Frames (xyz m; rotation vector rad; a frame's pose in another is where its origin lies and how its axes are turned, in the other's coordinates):
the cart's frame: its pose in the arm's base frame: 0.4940 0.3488 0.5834 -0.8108 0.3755 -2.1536
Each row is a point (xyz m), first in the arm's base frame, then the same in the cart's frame.
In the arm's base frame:
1: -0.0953 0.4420 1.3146
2: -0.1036 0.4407 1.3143
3: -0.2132 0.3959 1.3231
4: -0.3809 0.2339 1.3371
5: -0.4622 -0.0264 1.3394
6: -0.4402 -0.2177 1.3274
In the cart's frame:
1: 0.5263 -0.7666 0.1613
2: 0.5312 -0.7704 0.1556
3: 0.6223 -0.8088 0.0899
4: 0.8333 -0.8076 -0.0102
5: 1.0725 -0.6873 -0.0622
6: 1.2028 -0.5452 -0.0568

